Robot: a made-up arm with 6 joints.
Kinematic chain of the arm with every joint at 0, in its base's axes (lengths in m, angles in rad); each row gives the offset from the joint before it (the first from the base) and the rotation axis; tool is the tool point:
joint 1: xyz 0 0 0.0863 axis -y
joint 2: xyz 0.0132 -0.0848 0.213 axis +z
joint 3: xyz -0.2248 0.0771 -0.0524 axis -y
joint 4: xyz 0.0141 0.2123 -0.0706 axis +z
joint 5: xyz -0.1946 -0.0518 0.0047 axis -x
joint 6: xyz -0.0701 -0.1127 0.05 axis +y
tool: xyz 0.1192 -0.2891 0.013
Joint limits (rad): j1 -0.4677..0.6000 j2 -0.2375..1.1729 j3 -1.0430..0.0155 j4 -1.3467..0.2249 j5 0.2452..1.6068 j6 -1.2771..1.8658
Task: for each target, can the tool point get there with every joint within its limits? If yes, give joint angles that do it. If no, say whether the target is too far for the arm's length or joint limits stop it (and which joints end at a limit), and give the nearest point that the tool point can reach.
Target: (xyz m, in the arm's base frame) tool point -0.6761 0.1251 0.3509
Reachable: yes | joints 0.2361 0.1055 -0.3648 -1.1809 0.4299 0.4528
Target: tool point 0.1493 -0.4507 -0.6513
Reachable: no: joint limits stop it (at a limit: joint 1, joint 3, joint 5) | nearest point -0.3192 -0.4637 0.0142 | short by 0.814 m
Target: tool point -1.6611 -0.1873 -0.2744
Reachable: no: too far | nearest point -0.8727 -0.1379 -0.0728 | short by 0.815 m
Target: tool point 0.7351 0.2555 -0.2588
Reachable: no: joint limits stop it (at a limit: joint 1, joint 2, joint 3, joint 4, joint 5) | nearest point 0.3294 0.4188 0.2015 | short by 0.635 m
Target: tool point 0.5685 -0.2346 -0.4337
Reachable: no: joint limits stop it (at a limit: joint 1, joint 2, joint 3, joint 4, joint 5) | nearest point 0.1330 -0.4423 0.1774 | short by 0.779 m
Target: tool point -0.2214 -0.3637 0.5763
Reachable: yes | joints -0.0501 0.9156 -0.1097 0.1032 1.2697 1.3601
